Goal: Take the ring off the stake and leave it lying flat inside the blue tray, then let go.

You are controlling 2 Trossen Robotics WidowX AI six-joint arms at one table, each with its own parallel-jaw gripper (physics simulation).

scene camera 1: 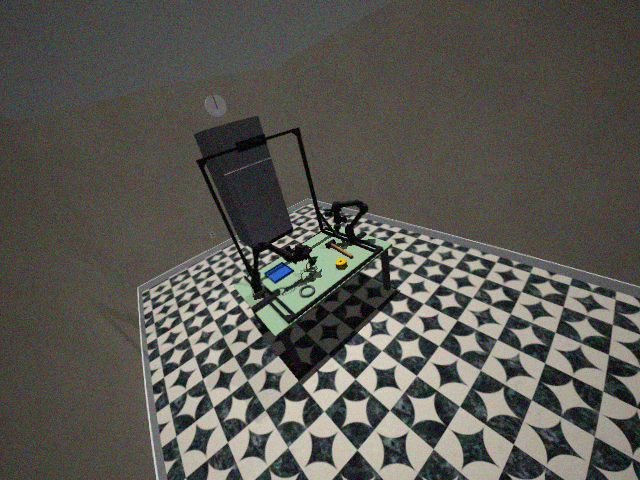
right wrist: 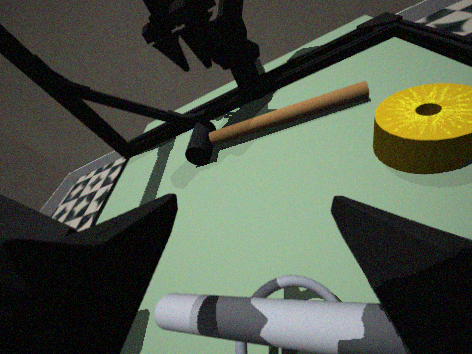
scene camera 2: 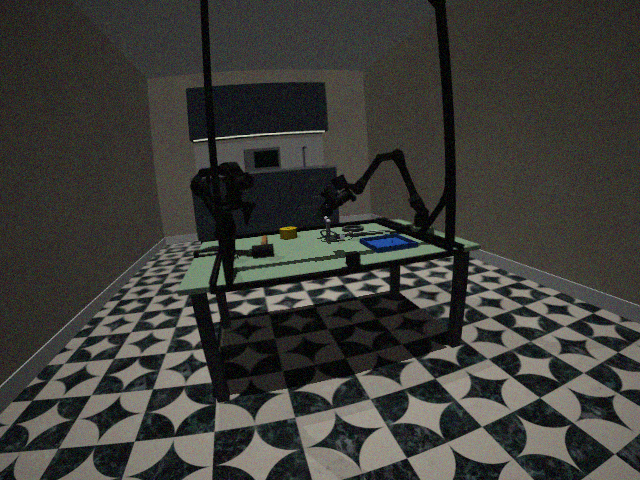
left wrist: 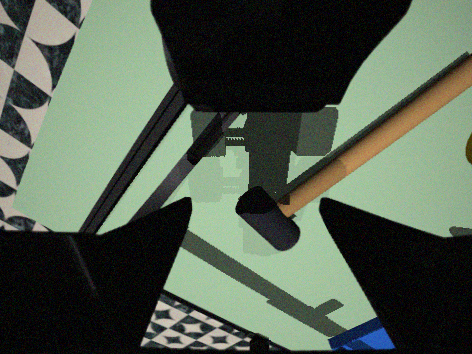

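Pixels of known places: left gripper, fingertip midpoint: (scene camera 1: 338, 231) (right wrist: 198, 69) (scene camera 2: 239, 227) (left wrist: 255, 203); right gripper, fingertip midpoint: (scene camera 1: 314, 253) (right wrist: 255, 202) (scene camera 2: 315, 213); left arm's base at its link origin: (scene camera 1: 351, 239) (right wrist: 251, 87) (left wrist: 247, 56); right arm's base at its link origin: (scene camera 1: 257, 289) (scene camera 2: 422, 225).
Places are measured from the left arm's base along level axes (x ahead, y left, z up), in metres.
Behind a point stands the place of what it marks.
Observation:
The light grey stake (scene camera 2: 328, 232) {x 0.468, y 0.101, z 0.031 m} (right wrist: 280, 322) {x 0.463, y 0.154, z 0.095 m} stands on the table. A thin grey ring (right wrist: 295, 280) {x 0.432, y 0.145, z 0.031 m} is around it; the right wrist view shows part of its loop beyond the stake, and its lower part is cut off. The blue tray (scene camera 1: 279, 272) {x 0.727, y 0.008, z -0.014 m} (scene camera 2: 388, 242) {x 0.737, y 0.025, z -0.014 m} (left wrist: 367, 340) {x 0.720, y -0.022, z -0.014 m} lies to one side, with no ring visible inside. My right gripper (scene camera 1: 313, 259) {x 0.413, y 0.140, z 0.118 m} (scene camera 2: 326, 210) {x 0.413, y 0.140, z 0.118 m} (right wrist: 255, 202) {x 0.413, y 0.140, z 0.118 m} is open and empty, just above the stake's top, which shows low between its fingers. My left gripper (scene camera 1: 327, 212) (scene camera 2: 248, 214) (left wrist: 255, 203) {x 0.092, y -0.052, z 0.109 m} is open and empty, high above the mallet's end of the table.
A mallet (scene camera 1: 343, 251) {x 0.156, y 0.124, z 0.005 m} (scene camera 2: 263, 250) {x 0.199, y -0.094, z 0.012 m} (left wrist: 272, 220) {x 0.178, y -0.063, z 0.028 m} (right wrist: 290, 115) {x 0.167, y 0.113, z 0.003 m} with a wooden handle and a thick yellow disc (scene camera 1: 340, 264) {x 0.272, y 0.302, z 0.029 m} (scene camera 2: 288, 233) {x 0.259, y 0.222, z 0.012 m} (right wrist: 425, 150) {x 0.296, y 0.256, z 0.017 m} lie on the table. A separate dark grey ring (scene camera 1: 301, 292) {x 0.640, y 0.361, z -0.015 m} lies flat near the edge. A black frame (scene camera 1: 309, 180) {x 0.149, y -0.381, z 0.548 m} (scene camera 2: 445, 103) {x 0.955, y -0.138, z 0.563 m} rises around the table.

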